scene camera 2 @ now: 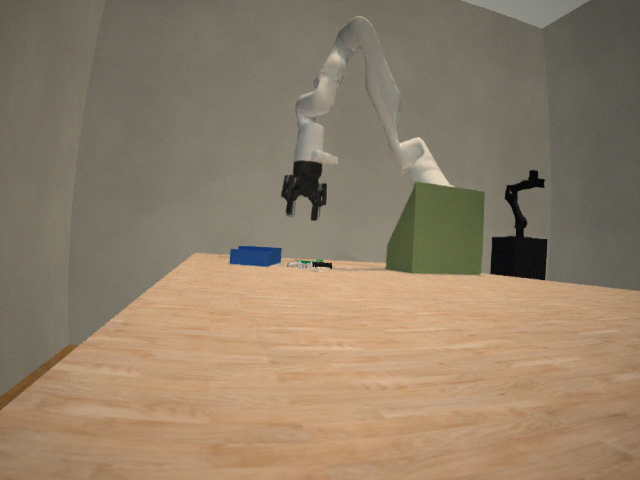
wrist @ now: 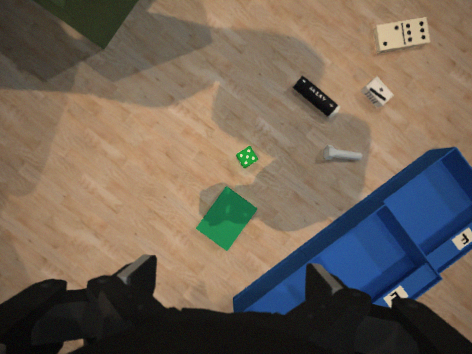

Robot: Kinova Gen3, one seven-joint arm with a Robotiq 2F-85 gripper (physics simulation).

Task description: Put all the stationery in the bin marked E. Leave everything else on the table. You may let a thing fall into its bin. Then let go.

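Pixels of known places: gripper, fingertip midpoint: (scene camera 2: 302,218) (wrist: 230,276); arm's base, link origin: (scene camera 2: 448,215).
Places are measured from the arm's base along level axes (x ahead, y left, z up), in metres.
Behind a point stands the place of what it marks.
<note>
My gripper (scene camera 2: 302,215) @[x 0.355, y -0.130, z -0.028 m] (wrist: 230,276) @[x 0.355, y -0.130, z -0.028 m] is open and empty, above the table. In the wrist view, a flat green pad (wrist: 227,218) @[x 0.344, y -0.120, z -0.137 m] lies ahead of the fingertips, left of the blue bins. A small white block with a dark slot and a dot (wrist: 378,91) @[x 0.379, y 0.071, z -0.136 m], looking like a pencil sharpener, lies at upper right. Bin E (wrist: 367,250) @[x 0.473, y -0.056, z -0.140 m] is the middle compartment of the blue tray (scene camera 2: 254,256) @[x 0.489, y 0.057, z -0.127 m] (wrist: 287,260) @[x 0.416, y -0.114, z -0.138 m]; the visible part of its floor is bare. My right finger hides part of the tray.
A green die (wrist: 247,157) @[x 0.321, y -0.062, z -0.131 m], a black battery (wrist: 316,96) @[x 0.335, y 0.027, z -0.133 m], a grey bolt (wrist: 342,154) @[x 0.392, y 0.001, z -0.138 m] and a cream domino (wrist: 402,35) @[x 0.363, y 0.131, z -0.140 m] lie on the table near the tray. Bin F (wrist: 432,200) @[x 0.492, y 0.024, z -0.140 m] adjoins bin E. A tall green box (scene camera 2: 448,229) @[x 0.035, y 0.066, z -0.040 m] (wrist: 97,20) @[x 0.141, y -0.054, z -0.117 m] stands to one side.
</note>
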